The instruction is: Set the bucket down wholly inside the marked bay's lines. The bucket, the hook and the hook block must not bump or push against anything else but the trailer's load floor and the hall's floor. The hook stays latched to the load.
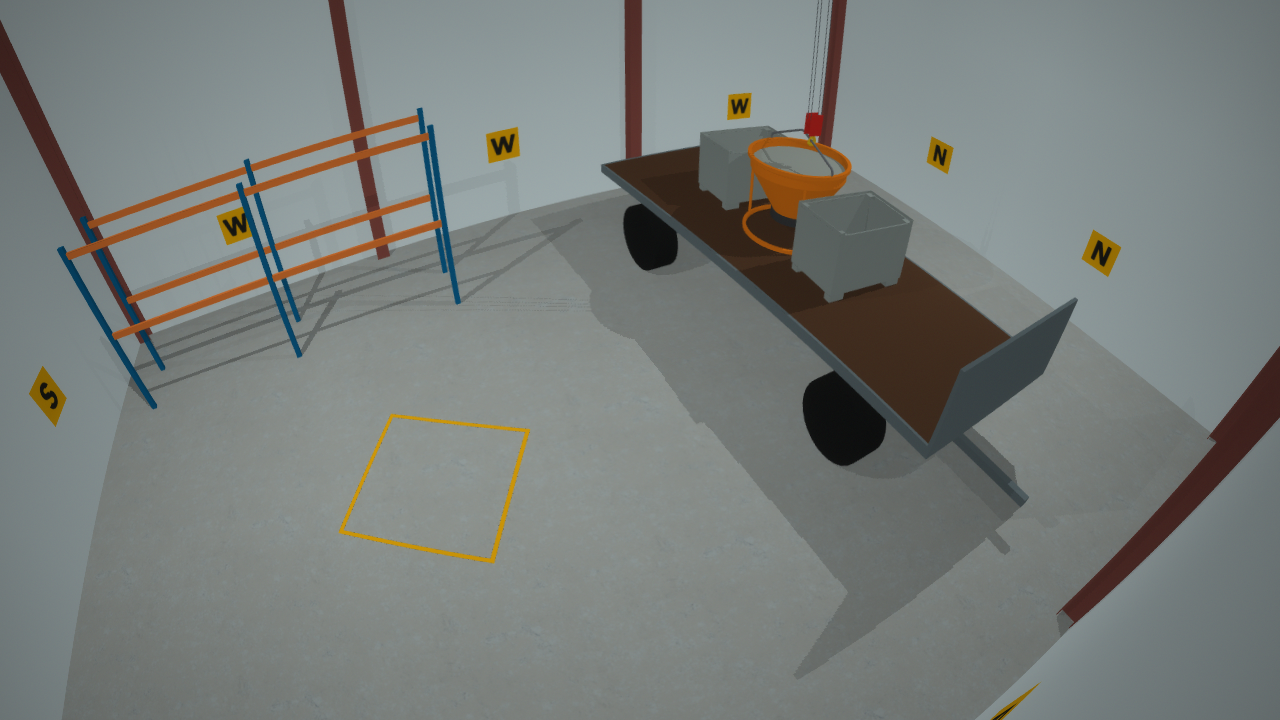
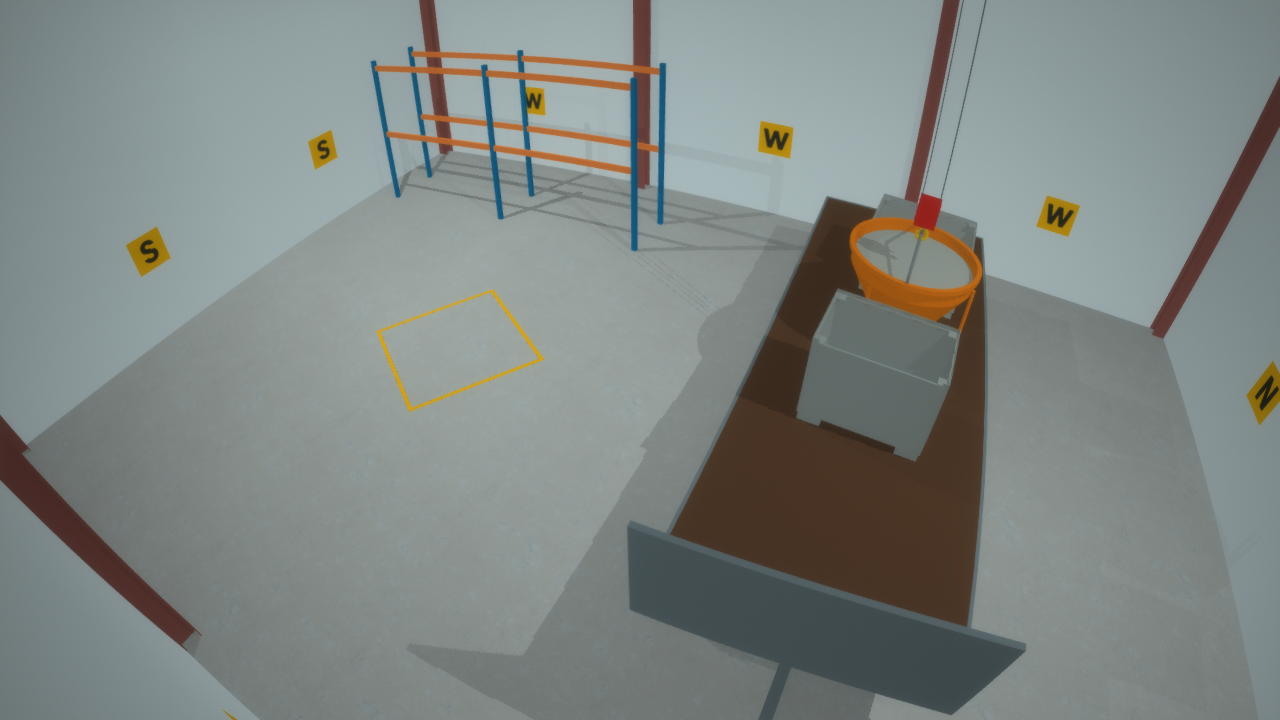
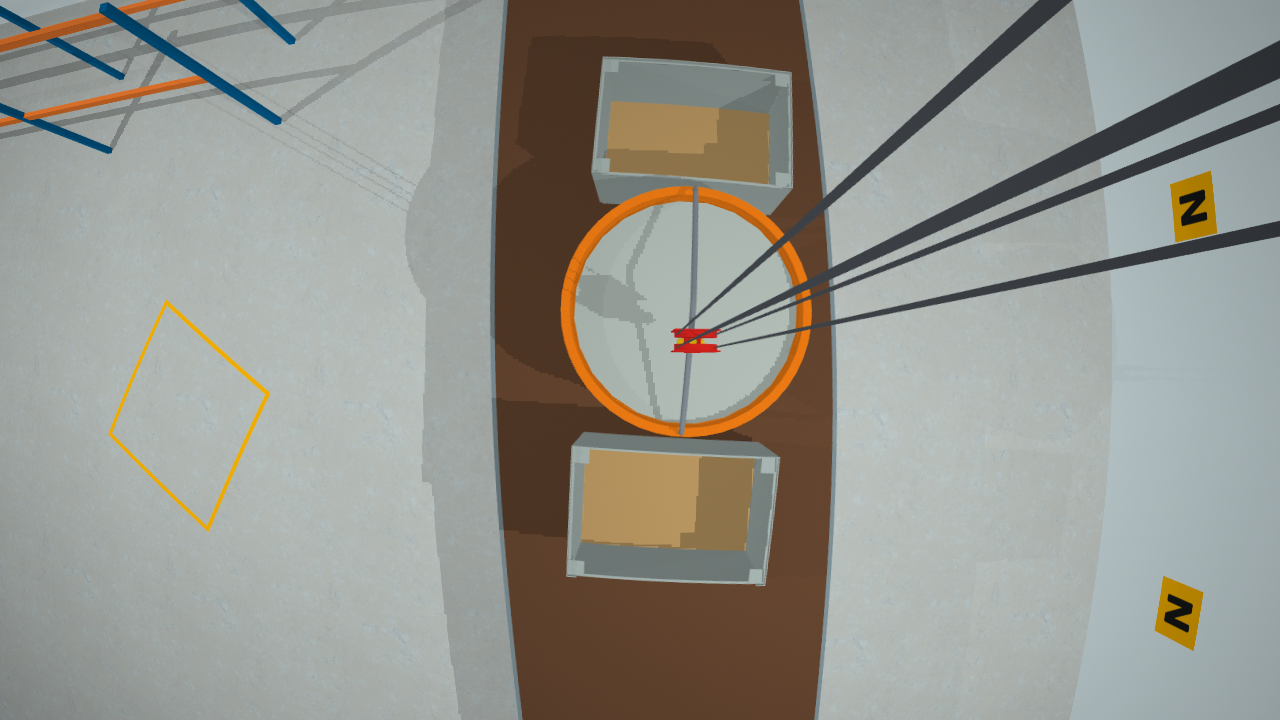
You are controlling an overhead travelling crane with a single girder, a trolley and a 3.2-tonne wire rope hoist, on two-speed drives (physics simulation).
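Observation:
The orange bucket (image 1: 796, 192) (image 2: 895, 296) (image 3: 733, 286) is upright over the trailer's brown load floor (image 1: 930, 331) (image 2: 832, 519) (image 3: 662, 644), between two grey boxes. Whether its base ring touches the load floor is hard to tell. The red hook block (image 1: 812, 123) (image 2: 927, 212) (image 3: 695, 347) is above the bucket's rim. My hook (image 1: 812, 139) (image 2: 921, 234) (image 3: 689, 340) is latched to the bucket's raised bail. The marked bay's yellow outline (image 1: 417, 546) (image 2: 476, 385) (image 3: 217, 347) lies on the hall floor, left of the trailer.
One grey box (image 1: 845, 246) (image 2: 872, 394) (image 3: 671, 573) stands close on the headboard side of the bucket, the other (image 1: 725, 165) (image 2: 948, 214) (image 3: 693, 80) close on the far side. The headboard (image 1: 1006, 385) (image 2: 823, 617) rises at the trailer's end. A blue-and-orange rack (image 1: 438, 197) (image 2: 634, 161) stands beyond the bay.

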